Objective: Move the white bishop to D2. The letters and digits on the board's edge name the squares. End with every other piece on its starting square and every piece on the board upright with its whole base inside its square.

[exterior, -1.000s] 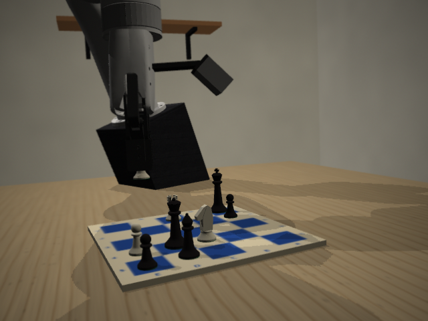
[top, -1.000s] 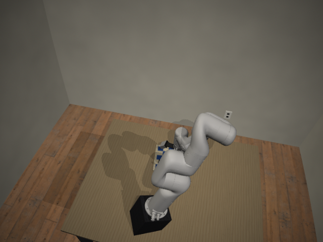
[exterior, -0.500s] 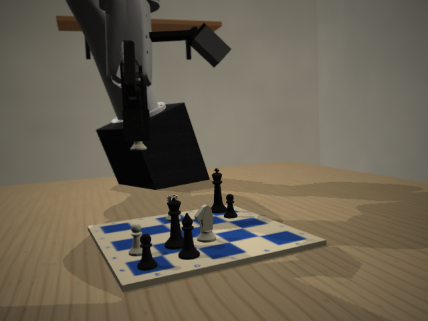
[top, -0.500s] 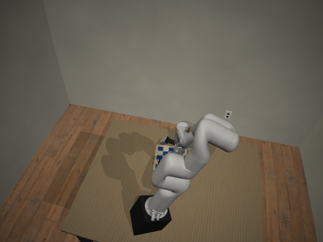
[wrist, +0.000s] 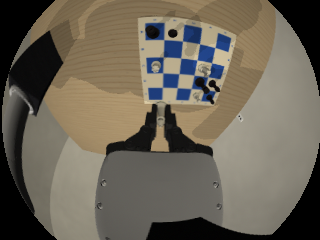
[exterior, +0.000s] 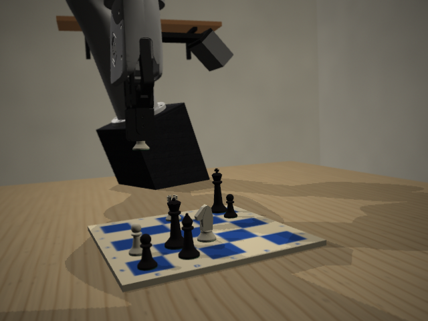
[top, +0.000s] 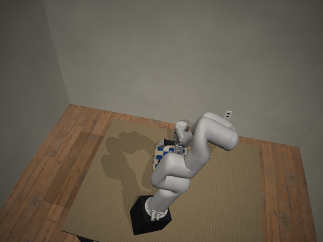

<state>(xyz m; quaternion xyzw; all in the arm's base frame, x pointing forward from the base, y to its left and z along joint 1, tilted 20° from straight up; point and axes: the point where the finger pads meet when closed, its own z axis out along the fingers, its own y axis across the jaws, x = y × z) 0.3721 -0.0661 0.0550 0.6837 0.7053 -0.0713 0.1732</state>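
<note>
My hand is 60 mm short of the board, 40 mm to the right of it and 140 mm above it. Also, from my hand: black queen 100 mm ahead, 10 mm to the left, 110 mm below; white pawn 100 mm ahead, 30 mm to the right, 120 mm below; white bishop 10 mm below.
</note>
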